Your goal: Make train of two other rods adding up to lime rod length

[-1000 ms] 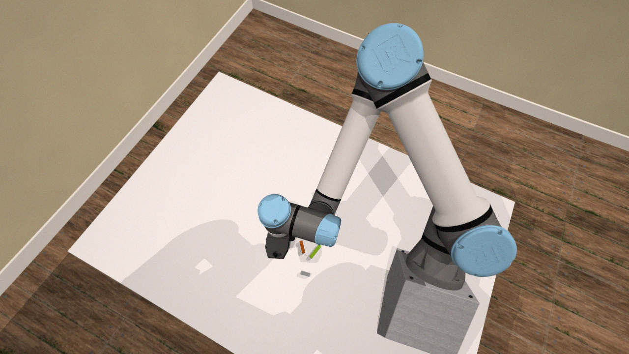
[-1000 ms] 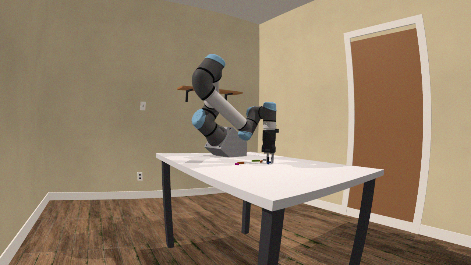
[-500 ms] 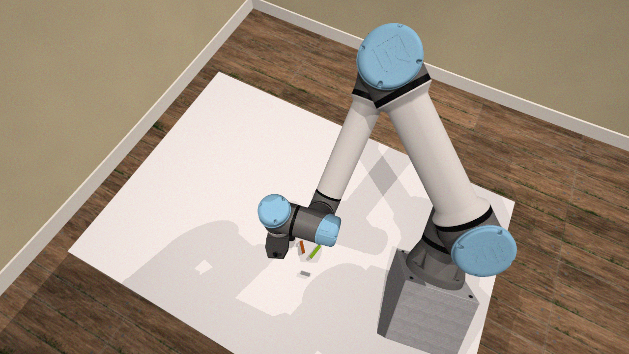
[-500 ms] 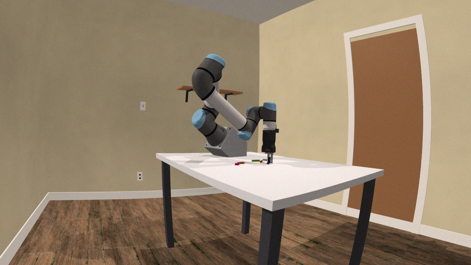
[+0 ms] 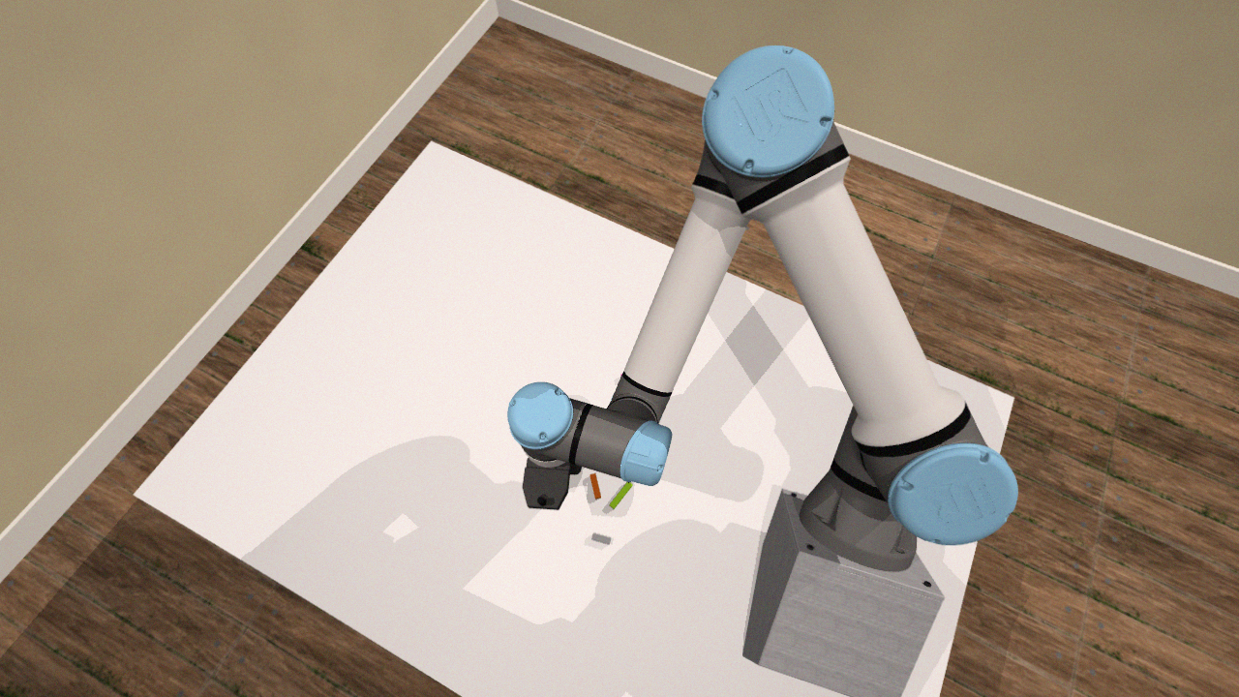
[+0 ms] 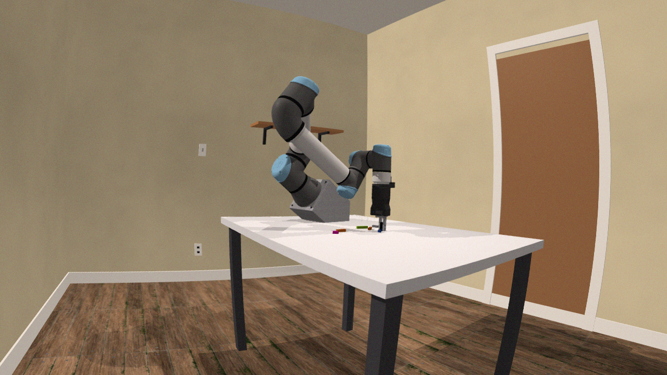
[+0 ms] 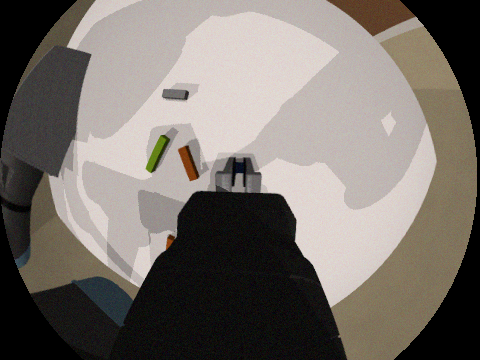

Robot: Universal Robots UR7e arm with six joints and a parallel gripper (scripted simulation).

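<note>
Now: the magenta rod 22 cm to the right of my hand, 3 cm behind it and 1 cm below it. Round my hand: lime rod (10 cm behind, 2 cm to the right, 1 cm below); then grey rod (10 cm behind, 6 cm to the left, 1 cm below).
</note>
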